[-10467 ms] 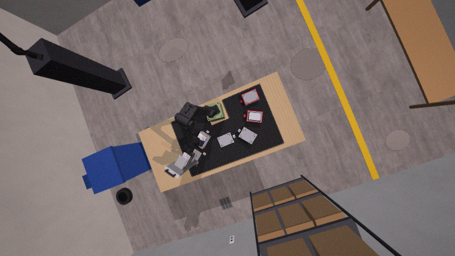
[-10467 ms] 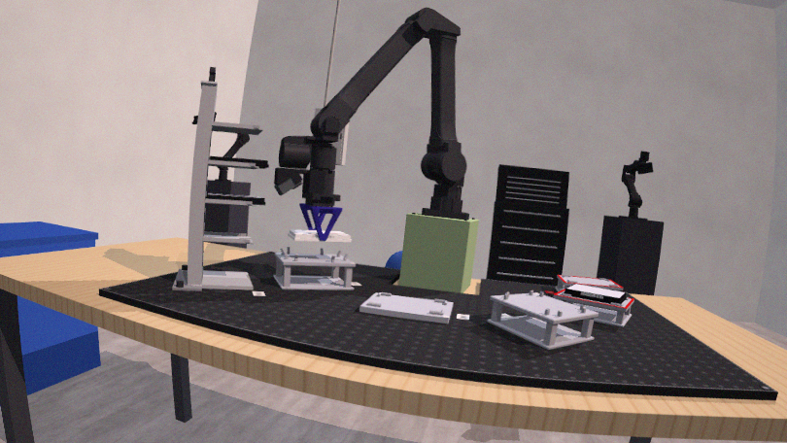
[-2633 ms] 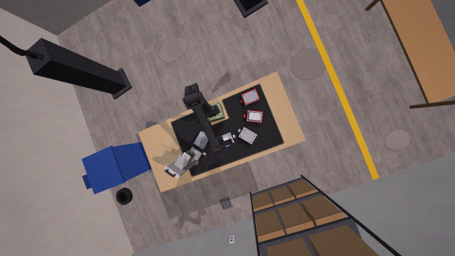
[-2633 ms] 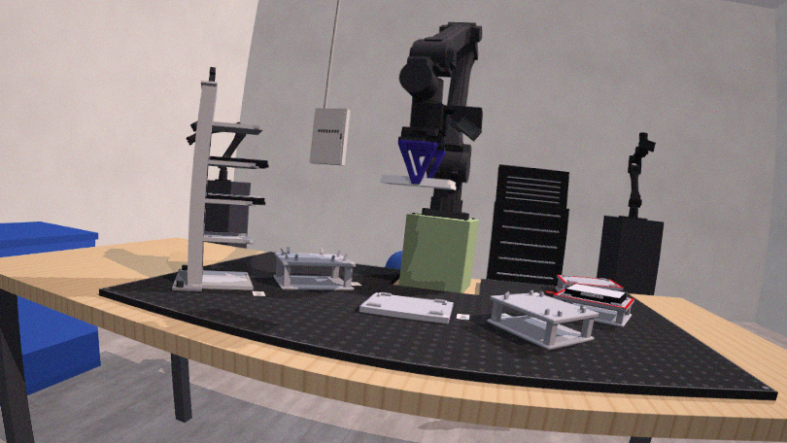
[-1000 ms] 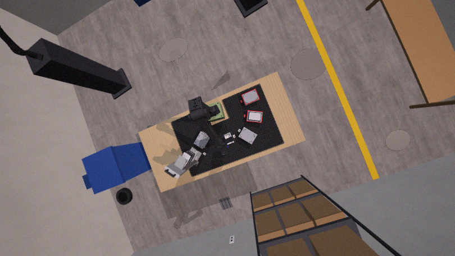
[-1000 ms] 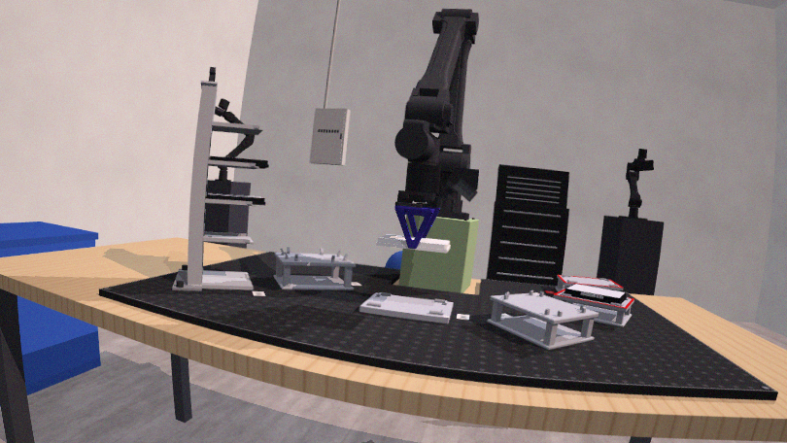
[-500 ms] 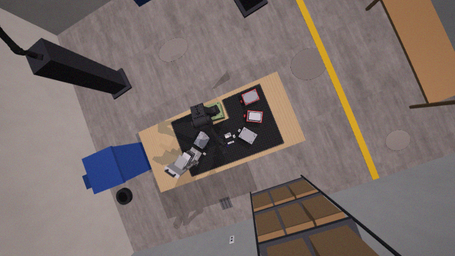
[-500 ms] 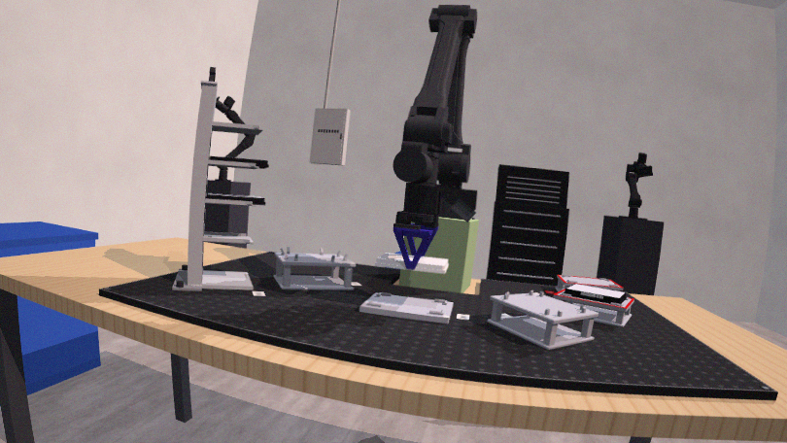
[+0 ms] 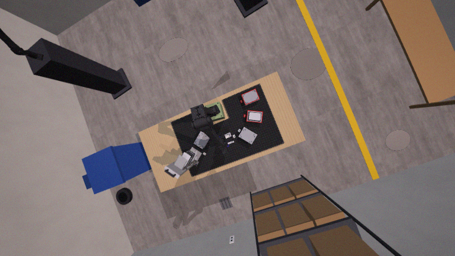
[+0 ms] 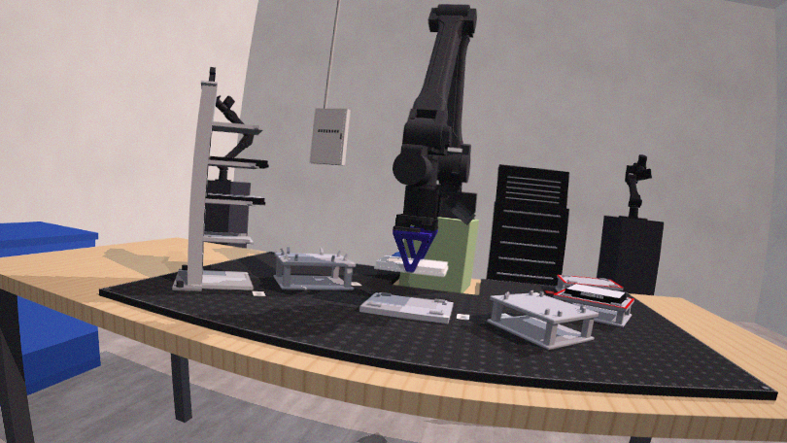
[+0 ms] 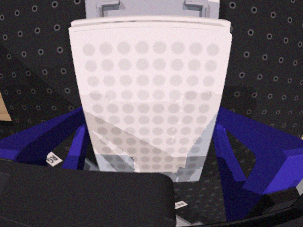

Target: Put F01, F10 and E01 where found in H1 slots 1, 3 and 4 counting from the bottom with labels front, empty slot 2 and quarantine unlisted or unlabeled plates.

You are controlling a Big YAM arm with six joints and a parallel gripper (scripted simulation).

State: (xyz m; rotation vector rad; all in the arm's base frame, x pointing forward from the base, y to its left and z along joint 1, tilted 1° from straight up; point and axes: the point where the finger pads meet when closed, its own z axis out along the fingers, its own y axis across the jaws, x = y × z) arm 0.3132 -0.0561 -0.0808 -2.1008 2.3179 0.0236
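Right now the flat grey nest is 90 mm below my hand. Round my hand: white well plate: right at my hand; A1 corner mark: 80 mm below, 70 mm to the left, 60 mm ahead; N6 tag: 100 mm to the left, 90 mm below, 10 mm ahead.
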